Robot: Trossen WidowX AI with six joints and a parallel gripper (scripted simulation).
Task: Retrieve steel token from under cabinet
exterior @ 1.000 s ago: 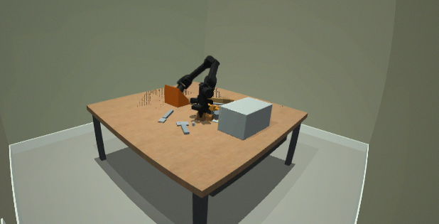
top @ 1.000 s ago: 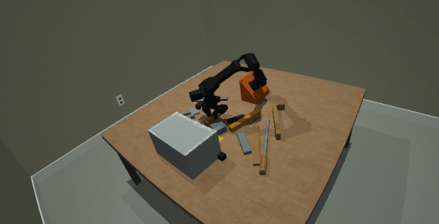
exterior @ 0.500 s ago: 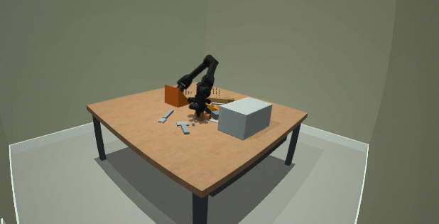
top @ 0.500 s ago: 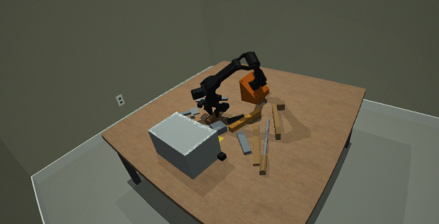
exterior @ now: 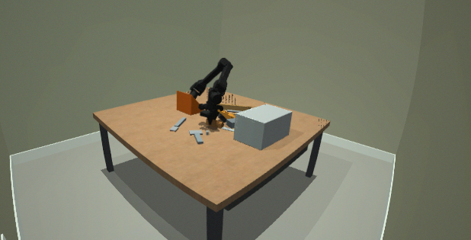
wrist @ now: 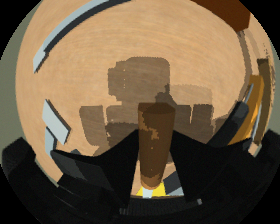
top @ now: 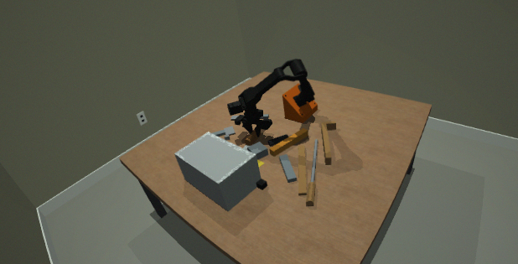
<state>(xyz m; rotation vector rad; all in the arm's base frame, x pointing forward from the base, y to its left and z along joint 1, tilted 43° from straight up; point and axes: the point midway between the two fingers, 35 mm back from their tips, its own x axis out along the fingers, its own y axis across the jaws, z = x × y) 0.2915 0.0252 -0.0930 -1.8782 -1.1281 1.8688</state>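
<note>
Now: the grey block 8 cm ahead of my gripper tip, 11 cm to the left of it and 1 cm above it. Round my gripper tip: wooden stick (4 cm ahead, 34 cm to the left); orange bar (6 cm behind, 18 cm to the left, 1 cm above); grey t-piece (9 cm ahead, 18 cm to the right).
</note>
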